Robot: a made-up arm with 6 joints.
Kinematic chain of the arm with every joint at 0, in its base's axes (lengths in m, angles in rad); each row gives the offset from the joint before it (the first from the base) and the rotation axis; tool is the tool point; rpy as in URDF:
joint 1: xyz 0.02 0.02 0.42 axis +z
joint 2: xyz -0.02 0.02 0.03 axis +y
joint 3: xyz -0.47 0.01 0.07 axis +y
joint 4: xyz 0.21 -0.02 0.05 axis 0.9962 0 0.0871
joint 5: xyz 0 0 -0.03 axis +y
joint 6: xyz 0.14 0.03 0 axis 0.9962 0 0.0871
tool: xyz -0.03 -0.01 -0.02 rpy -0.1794 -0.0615 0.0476
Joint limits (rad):
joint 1: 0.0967..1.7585
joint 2: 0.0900..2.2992
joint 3: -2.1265..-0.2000
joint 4: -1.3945..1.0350
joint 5: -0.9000..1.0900
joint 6: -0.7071..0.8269
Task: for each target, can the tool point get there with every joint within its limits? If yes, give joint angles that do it. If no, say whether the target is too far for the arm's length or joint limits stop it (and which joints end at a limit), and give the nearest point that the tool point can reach.
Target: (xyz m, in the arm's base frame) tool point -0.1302 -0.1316 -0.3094
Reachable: no: joint limits stop it (at a limit: joint 2, joint 3, joint 5, joint 6) | nearest point -0.1428 -0.1443 0.4968 | short by 0.806 m
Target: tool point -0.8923 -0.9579 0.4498
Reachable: no: too far | nearest point -0.4646 -0.4994 0.7764 | short by 0.707 m
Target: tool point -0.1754 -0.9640 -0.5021
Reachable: no: too far | nearest point -0.0254 -0.2086 0.4977 | short by 1.262 m
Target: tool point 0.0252 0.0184 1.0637
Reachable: yes | joints 1.5710 0.9183 -1.6000 -0.4310 0.1100 -0.5884
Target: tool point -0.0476 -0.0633 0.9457
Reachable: yes | joints 1.1681 0.6028 -0.9210 0.0435 -0.7416 0.0246
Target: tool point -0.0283 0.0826 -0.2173
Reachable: no: joint limits stop it (at a limit: joint 1, joint 2, joint 4, joint 6) | nearest point -0.0719 0.2633 0.4395 | short by 0.683 m
